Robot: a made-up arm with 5 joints. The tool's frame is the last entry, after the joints.
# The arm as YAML. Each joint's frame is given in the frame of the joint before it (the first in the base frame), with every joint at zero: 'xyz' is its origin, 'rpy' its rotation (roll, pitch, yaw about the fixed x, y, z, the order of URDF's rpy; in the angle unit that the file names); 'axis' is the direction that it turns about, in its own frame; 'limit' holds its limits. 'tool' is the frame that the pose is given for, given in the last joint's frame.
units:
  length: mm
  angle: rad
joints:
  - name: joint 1
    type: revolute
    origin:
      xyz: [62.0, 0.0, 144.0]
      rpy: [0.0, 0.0, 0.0]
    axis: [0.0, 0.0, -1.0]
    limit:
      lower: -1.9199
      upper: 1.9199
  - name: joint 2
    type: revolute
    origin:
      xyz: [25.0, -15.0, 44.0]
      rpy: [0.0, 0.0, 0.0]
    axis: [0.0, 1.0, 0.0]
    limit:
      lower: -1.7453
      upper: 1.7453
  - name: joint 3
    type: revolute
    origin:
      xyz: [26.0, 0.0, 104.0]
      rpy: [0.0, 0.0, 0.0]
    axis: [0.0, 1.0, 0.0]
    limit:
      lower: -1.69
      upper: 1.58
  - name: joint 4
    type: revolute
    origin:
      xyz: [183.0, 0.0, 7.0]
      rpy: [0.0, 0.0, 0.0]
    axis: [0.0, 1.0, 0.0]
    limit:
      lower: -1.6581
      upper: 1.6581
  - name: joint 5
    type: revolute
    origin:
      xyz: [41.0, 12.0, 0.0]
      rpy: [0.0, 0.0, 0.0]
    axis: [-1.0, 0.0, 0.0]
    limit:
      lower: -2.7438
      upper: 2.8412
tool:
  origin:
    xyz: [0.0, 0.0, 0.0]
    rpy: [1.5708, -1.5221, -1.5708]
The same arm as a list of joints. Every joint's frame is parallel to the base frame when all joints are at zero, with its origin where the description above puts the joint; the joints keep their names.
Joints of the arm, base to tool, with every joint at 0 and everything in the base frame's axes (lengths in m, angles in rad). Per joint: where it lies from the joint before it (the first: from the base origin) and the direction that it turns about. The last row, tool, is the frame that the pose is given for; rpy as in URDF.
joint 1: origin 0.062 0 0.144 axis -z
joint 2: origin 0.025 -0.015 0.044 axis +y
joint 3: origin 0.026 0 0.104 axis +y
joint 4: origin 0.183 0 0.007 axis +y
joint 5: origin 0.041 0.012 0 axis -x
tool: origin 0 0 0 rpy 1.5708 -1.5221 -1.5708
Joint limits (rad, base to tool): -1.9199..1.9199 -1.7453..1.7453 -1.69..1.58 -1.6581..1.6581 -2.7438..2.8412

